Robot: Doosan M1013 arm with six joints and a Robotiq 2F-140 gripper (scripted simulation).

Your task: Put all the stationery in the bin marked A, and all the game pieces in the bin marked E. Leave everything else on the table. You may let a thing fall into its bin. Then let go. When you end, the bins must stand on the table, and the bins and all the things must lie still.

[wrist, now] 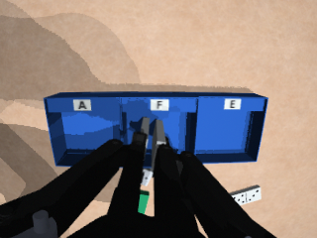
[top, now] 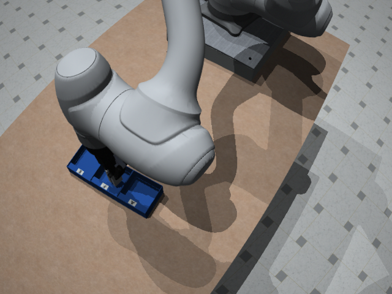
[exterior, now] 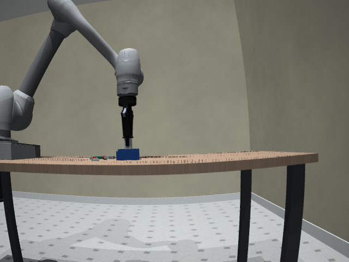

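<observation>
The blue three-compartment bin is 1 cm to the right of my hand and 3 cm below it. From my hand the other things lie so: green flat block (13 cm behind, 4 cm below); red thing (11 cm behind, 10 cm to the right, 4 cm below); grey clip-like piece (8 cm behind, 1 cm to the right, 4 cm below).
</observation>
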